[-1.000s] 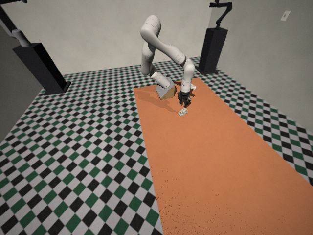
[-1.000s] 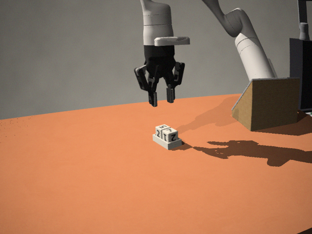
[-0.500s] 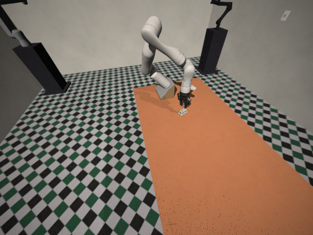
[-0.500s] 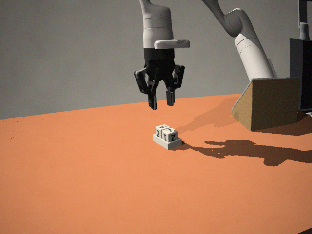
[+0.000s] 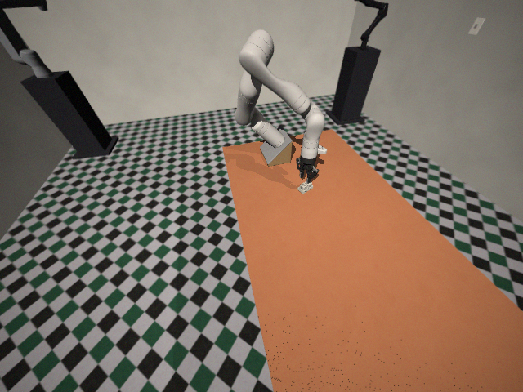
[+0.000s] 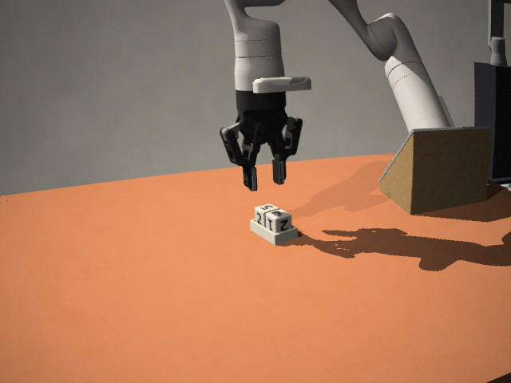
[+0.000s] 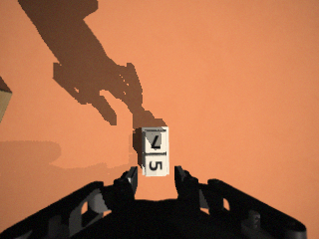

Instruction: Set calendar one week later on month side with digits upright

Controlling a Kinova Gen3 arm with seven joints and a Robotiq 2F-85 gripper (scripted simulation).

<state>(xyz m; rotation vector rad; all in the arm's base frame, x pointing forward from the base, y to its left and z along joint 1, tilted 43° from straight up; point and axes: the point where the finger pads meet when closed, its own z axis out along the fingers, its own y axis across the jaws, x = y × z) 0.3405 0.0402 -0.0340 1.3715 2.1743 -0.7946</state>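
Now: the cube 7 cm below my hand, 3 cm to the left of it and 1 cm behind it. The rest, counted from my hand: white calendar tray (8 cm below, 1 cm to the left, 1 cm behind).
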